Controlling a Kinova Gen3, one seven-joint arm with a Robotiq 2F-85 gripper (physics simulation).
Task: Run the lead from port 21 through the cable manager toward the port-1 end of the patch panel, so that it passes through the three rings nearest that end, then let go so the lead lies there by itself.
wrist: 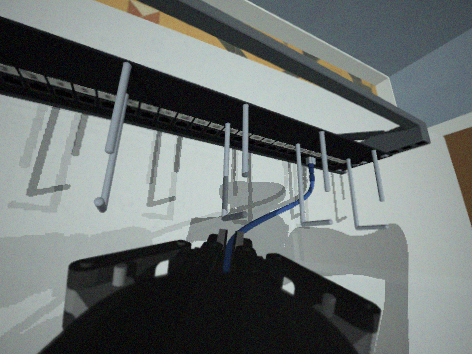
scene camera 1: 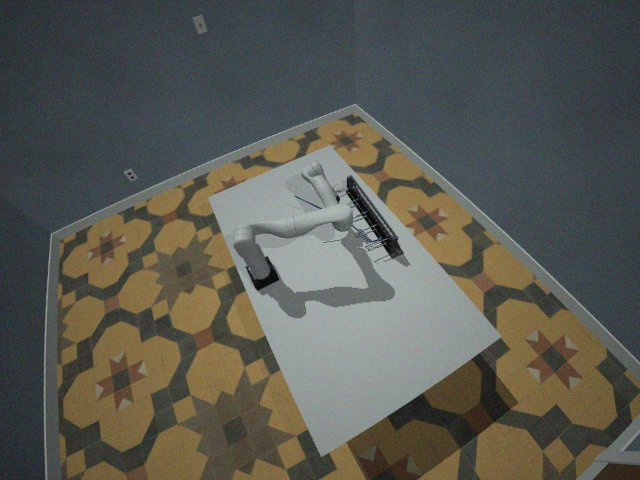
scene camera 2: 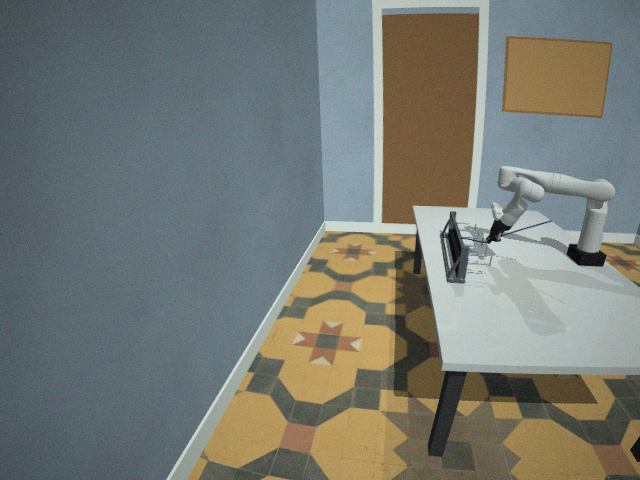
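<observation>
The blue lead (scene camera 1: 307, 201) (scene camera 2: 529, 227) (wrist: 275, 212) leaves its plug (wrist: 311, 161) in a port near the right end of the patch panel (scene camera 2: 454, 253) and bends left to my gripper (scene camera 2: 490, 241) (wrist: 230, 242). The gripper is shut on it, in front of the panel; the fingertips are hidden in scene camera 1. The lead's loose part runs back past the gripper over the table. In the wrist view the lead crosses the post of one ring (wrist: 301, 182); whether it lies inside is unclear. Another ring (wrist: 226, 170) stands just beyond the fingertips, and one (wrist: 106, 185) further left.
A further ring (wrist: 353, 195) stands at the right in the wrist view. More thin rings project from the panel along its length. The panel stands near one long edge of the white table (scene camera 1: 387, 351) (scene camera 2: 516, 330). The arm's base (scene camera 1: 263, 279) (scene camera 2: 586, 255) is near the opposite edge.
</observation>
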